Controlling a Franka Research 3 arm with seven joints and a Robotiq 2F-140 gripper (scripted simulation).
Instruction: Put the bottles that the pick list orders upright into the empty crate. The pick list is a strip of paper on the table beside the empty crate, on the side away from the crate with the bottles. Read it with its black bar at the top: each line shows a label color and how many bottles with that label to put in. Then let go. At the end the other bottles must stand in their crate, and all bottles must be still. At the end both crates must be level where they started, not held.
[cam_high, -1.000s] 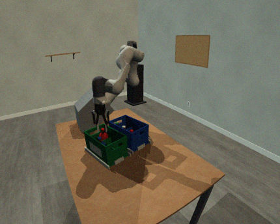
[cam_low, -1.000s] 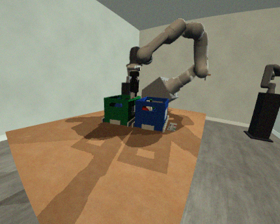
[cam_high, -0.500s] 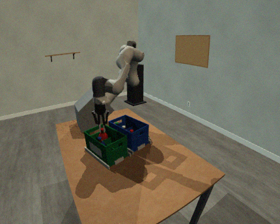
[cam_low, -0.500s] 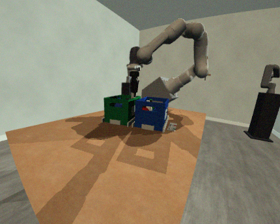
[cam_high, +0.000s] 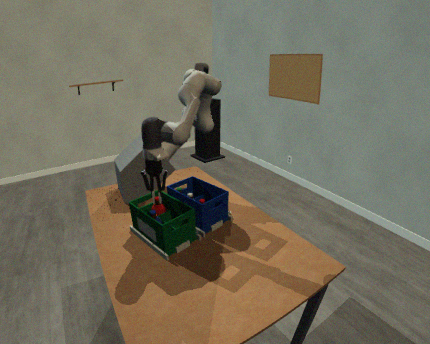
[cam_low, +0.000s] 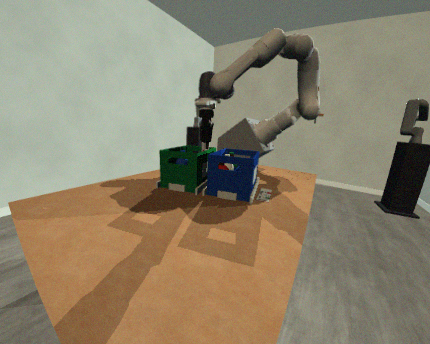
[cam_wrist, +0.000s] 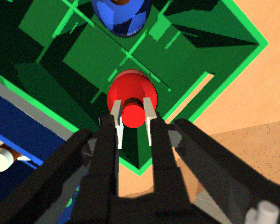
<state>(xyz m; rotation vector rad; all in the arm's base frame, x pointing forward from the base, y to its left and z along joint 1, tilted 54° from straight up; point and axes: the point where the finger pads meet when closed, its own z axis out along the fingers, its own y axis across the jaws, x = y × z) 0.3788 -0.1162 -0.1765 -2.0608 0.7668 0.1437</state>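
Right now my hand is 90 mm short of the green crate, 30 mm to the left of it and 90 mm above it. Also, from my hand: white bottle 60 mm ahead, 160 mm to the left, 80 mm below; green bottle 20 mm behind, 140 mm to the left, 80 mm below; blue-capped bottle 100 mm ahead, 70 mm to the right, 80 mm below.
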